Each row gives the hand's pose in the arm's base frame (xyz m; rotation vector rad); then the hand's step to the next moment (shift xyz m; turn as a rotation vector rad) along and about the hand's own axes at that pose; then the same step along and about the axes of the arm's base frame.
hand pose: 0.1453 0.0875 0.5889 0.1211 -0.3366 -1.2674
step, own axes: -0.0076 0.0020 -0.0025 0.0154 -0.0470 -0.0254
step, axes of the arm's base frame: 0.0007 0.0076 -0.0032 -0.0310 -0.0311 -0.0340
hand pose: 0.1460 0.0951 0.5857 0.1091 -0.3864 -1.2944
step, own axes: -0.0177 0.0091 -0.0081 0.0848 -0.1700 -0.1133
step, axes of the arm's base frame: 0.0072 0.0183 -0.0087 -0.0986 -0.1432 -0.1368
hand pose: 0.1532 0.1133 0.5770 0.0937 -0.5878 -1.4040
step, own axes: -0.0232 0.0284 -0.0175 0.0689 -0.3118 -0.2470
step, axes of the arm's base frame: 0.0320 0.0223 -0.0113 -0.1679 -0.1919 -0.3130
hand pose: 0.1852 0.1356 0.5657 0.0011 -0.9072 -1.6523
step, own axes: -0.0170 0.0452 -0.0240 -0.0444 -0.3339 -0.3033
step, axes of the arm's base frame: 0.0539 0.0007 0.0005 -0.1255 -0.1284 -0.4162
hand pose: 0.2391 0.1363 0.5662 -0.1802 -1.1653 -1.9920
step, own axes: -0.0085 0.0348 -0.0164 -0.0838 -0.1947 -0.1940
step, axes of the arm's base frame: 0.0342 -0.0168 0.0099 -0.0301 -0.0554 -0.2803
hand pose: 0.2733 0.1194 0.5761 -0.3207 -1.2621 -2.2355
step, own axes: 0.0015 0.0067 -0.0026 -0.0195 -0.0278 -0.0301
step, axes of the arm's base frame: 0.0027 -0.0055 0.0041 0.0020 -0.0074 -0.0447
